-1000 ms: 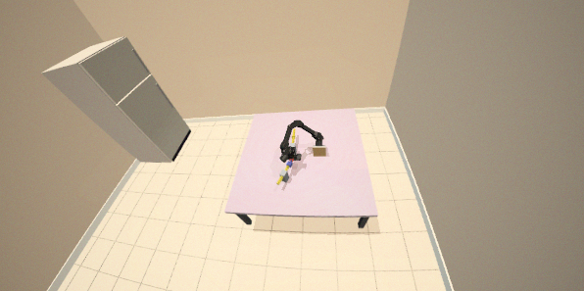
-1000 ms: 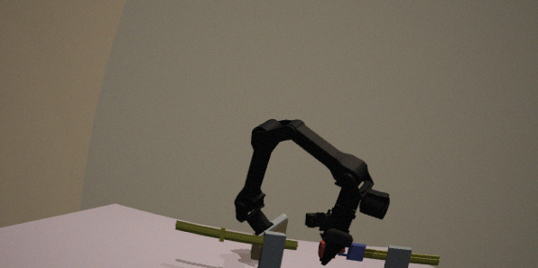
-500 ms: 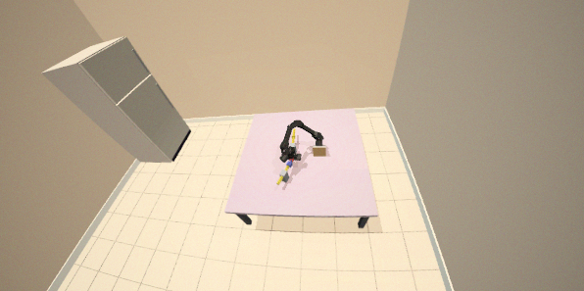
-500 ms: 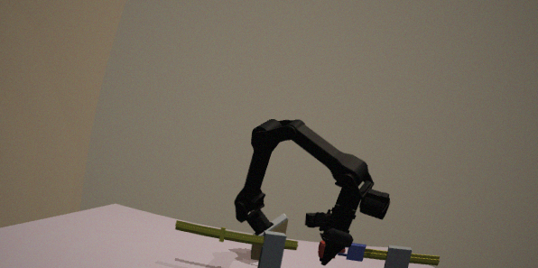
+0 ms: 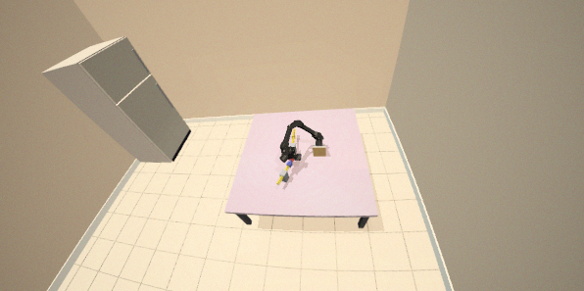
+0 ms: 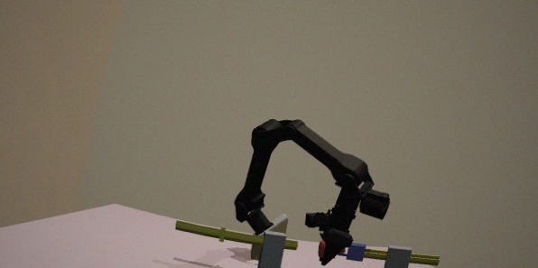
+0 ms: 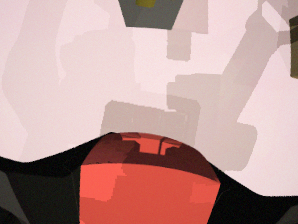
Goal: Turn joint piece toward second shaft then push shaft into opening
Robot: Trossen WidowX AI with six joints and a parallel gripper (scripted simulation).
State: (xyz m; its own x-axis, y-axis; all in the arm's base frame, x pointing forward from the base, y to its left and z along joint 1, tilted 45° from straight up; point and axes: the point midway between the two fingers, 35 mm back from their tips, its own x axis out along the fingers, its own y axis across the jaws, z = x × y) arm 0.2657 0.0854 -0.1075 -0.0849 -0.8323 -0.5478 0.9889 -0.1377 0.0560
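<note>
The red joint piece lies 40 mm above my gripper tip and 10 mm to the left of it.
</note>
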